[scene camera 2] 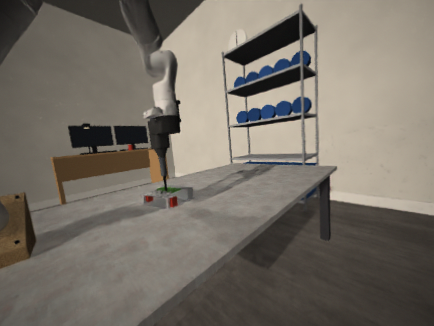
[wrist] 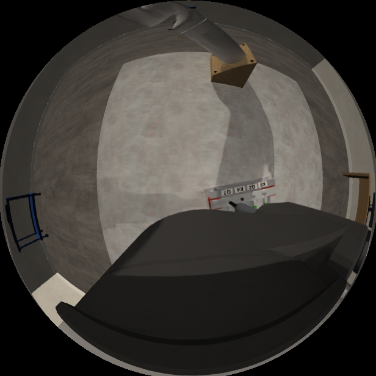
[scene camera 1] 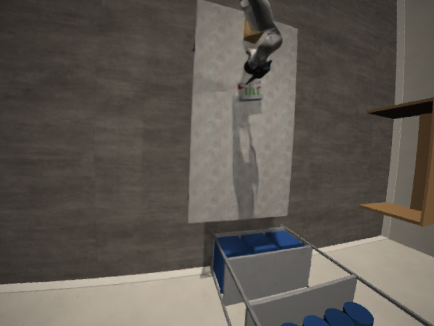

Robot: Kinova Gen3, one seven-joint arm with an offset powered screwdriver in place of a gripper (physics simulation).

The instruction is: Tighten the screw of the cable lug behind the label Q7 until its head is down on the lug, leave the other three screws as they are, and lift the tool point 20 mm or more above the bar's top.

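Observation:
The terminal bar (scene camera 1: pixel 251 98) (scene camera 2: pixel 160 202) (wrist: pixel 217 203) is a small grey block on the table, with red marks and green parts. In the wrist view its labels read Q7 (wrist: pixel 228 192), K4 (wrist: pixel 240 190), Q2 (wrist: pixel 252 187) and X8 (wrist: pixel 263 184). The powered screwdriver (scene camera 1: pixel 248 82) (scene camera 2: pixel 165 189) (wrist: pixel 231 203) stands nearly upright over the bar, its thin dark tip down at the parts behind label Q7. The Q7 screw and lug do not show clearly around the tip, so head height and contact cannot be told. A dark round spot (wrist: pixel 242 199) shows behind K4. The tool has no fingers.
The bar rests on the long grey table (scene camera 1: pixel 215 150) (scene camera 2: pixel 225 220) (wrist: pixel 160 140). A wooden base block (scene camera 1: pixel 251 32) (scene camera 2: pixel 15 235) (wrist: pixel 232 72) carries the arm. A shelf rack (scene camera 2: pixel 302 135) with blue containers and a wooden desk (scene camera 2: pixel 100 167) with monitors stand beyond the table. The tool's black housing hides the lower wrist view.

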